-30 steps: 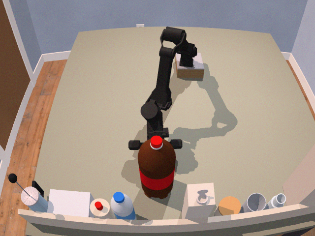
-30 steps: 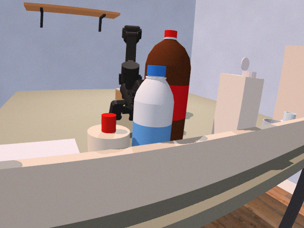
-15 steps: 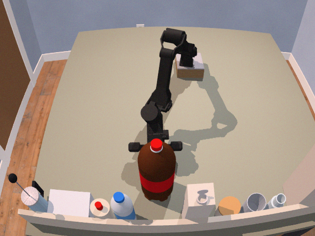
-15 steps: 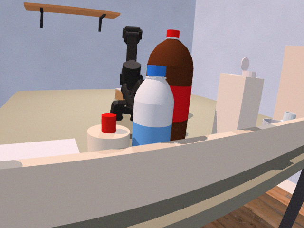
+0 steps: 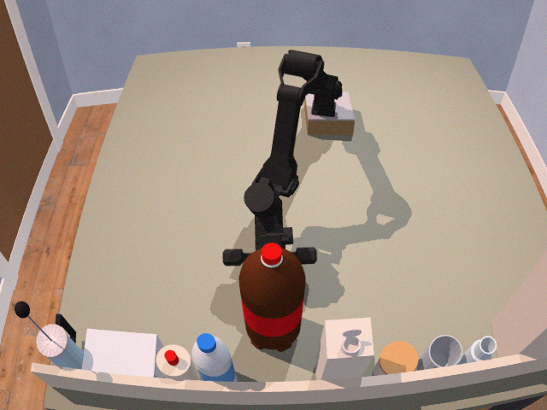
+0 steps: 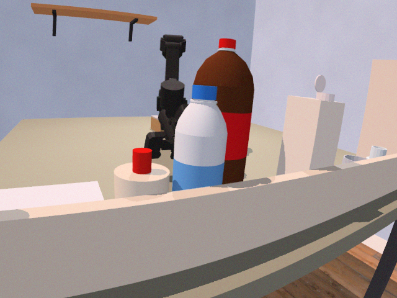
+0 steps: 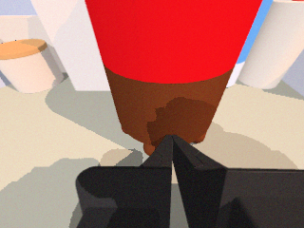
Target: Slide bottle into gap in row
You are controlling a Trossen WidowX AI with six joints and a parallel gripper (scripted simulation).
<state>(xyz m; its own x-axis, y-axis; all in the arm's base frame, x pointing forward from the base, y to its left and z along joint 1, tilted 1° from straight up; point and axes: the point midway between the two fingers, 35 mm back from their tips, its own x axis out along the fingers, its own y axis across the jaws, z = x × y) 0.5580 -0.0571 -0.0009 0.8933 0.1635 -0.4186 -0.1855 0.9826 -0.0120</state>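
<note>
Right now my hand is 9 cm below the brown cola bottle, 8 cm short of it and 2 cm to the right of it. From my hand the other things lie so: raised rail 22 cm ahead, 19 cm to the left, 1 cm below; then blue-capped water bottle 22 cm ahead, 6 cm to the right, 5 cm above; then orange-lidded jar 28 cm to the left, 15 cm ahead, 2 cm below.
</note>
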